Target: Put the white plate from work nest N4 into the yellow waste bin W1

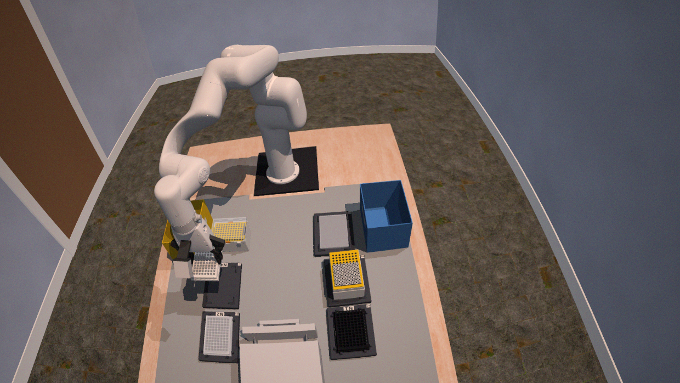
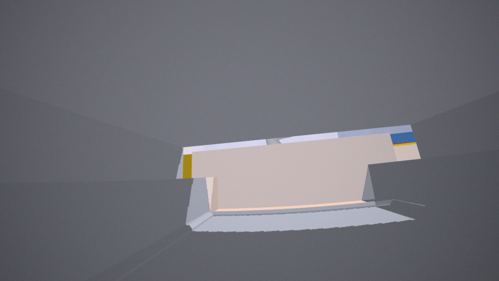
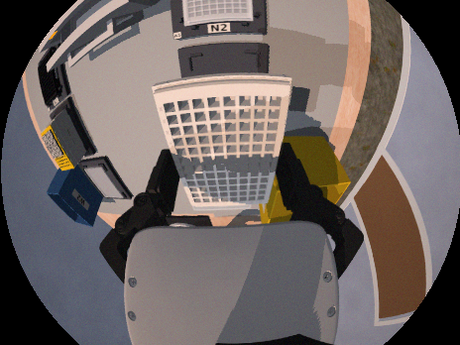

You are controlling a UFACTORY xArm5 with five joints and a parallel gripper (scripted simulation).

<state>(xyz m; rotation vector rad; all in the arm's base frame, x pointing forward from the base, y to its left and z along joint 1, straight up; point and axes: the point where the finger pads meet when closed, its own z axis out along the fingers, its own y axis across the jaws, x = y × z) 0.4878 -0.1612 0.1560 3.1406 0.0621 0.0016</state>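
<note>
The yellow waste bin W1 lies 17 cm behind my hand, 14 cm to the right of it and 12 cm below it. The rest, counted from my hand: cooler drawer: 28 cm ahead, 21 cm to the left, 14 cm below; then work nest N4: 15 cm below; then white plate: 1 cm below.
</note>
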